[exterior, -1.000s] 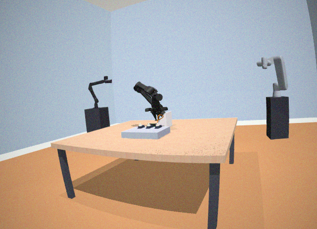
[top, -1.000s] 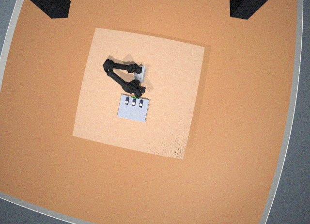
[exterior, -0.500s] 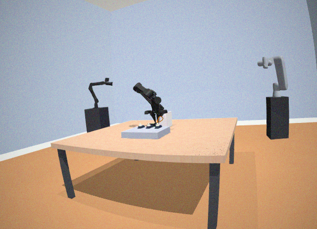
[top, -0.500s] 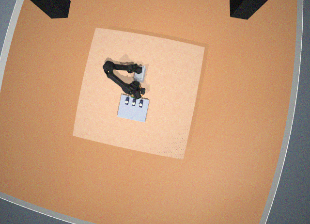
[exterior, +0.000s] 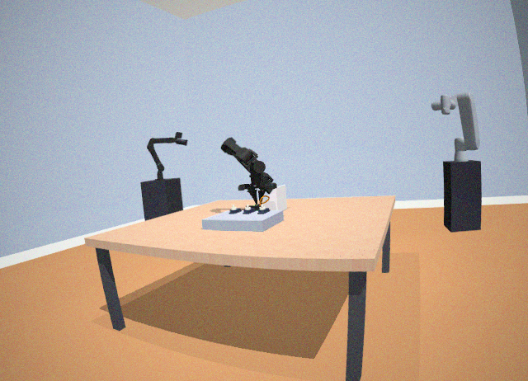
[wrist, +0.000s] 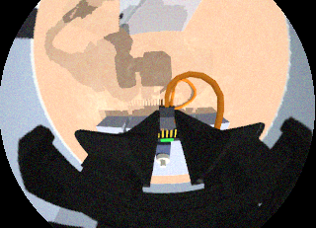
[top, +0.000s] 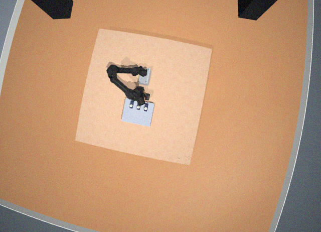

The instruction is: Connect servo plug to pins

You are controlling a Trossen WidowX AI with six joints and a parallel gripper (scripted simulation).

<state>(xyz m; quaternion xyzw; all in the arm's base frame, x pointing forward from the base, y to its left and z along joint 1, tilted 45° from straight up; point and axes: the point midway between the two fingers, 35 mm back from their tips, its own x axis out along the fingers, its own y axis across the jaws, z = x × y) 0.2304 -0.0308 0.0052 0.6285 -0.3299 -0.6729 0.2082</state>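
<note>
Now: gripper tip 50 mm short of the green band and 10 mm to the left of it. Round my gripper tip: pale grey holder: 200 mm ahead, 50 mm below, 30 mm to the right.
</note>
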